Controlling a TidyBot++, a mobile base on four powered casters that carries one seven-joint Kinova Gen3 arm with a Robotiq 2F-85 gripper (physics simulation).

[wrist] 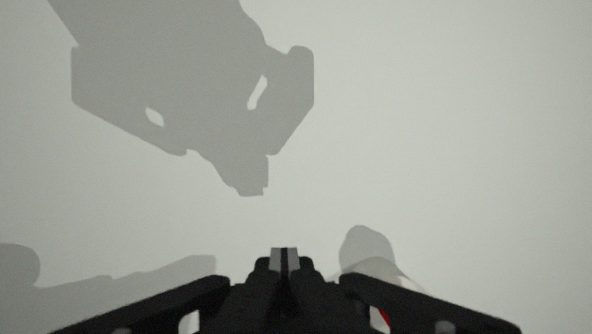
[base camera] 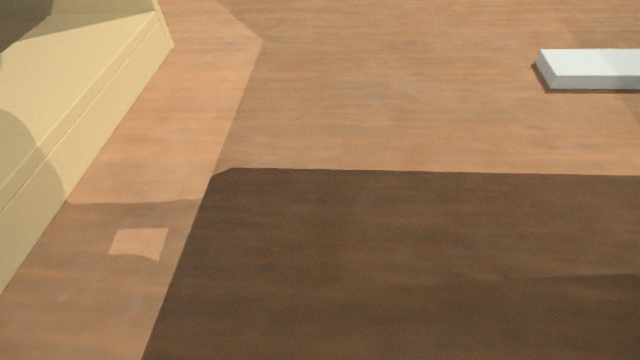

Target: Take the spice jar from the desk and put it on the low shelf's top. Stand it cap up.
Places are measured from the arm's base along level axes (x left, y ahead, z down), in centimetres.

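Pixels of known places: gripper, between the fingertips: (wrist: 284,265).
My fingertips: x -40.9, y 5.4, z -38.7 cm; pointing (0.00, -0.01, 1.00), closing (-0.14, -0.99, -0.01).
Observation:
Behind a point stands the place of what it marks.
My gripper (wrist: 284,265) {x -40.9, y 5.4, z -38.7 cm} is shut and empty at the bottom of the wrist view, over a pale grey surface. Part of the spice jar shows behind the gripper's right-hand finger linkage: a sliver of its red cap (wrist: 384,318) {x -38.1, y -0.9, z -37.4 cm} appears through the linkage gap, and a faint curved edge shows above the linkage. The rest of the jar is hidden, so I cannot tell how it stands. The jar and the gripper do not show in the base camera view. I cannot tell for sure which piece of furniture there is the low shelf.
In the base camera view, a cream-coloured piece of furniture (base camera: 117,102) {x 33.0, y 58.6, z 37.0 cm} runs along the left, on the wood-patterned floor (base camera: 380,115) {x -7.6, y 55.1, z 39.7 cm}. A flat white slab (base camera: 590,62) lies at the upper right. A large dark shadow covers the near floor. Arm shadows fall across the pale surface in the wrist view.

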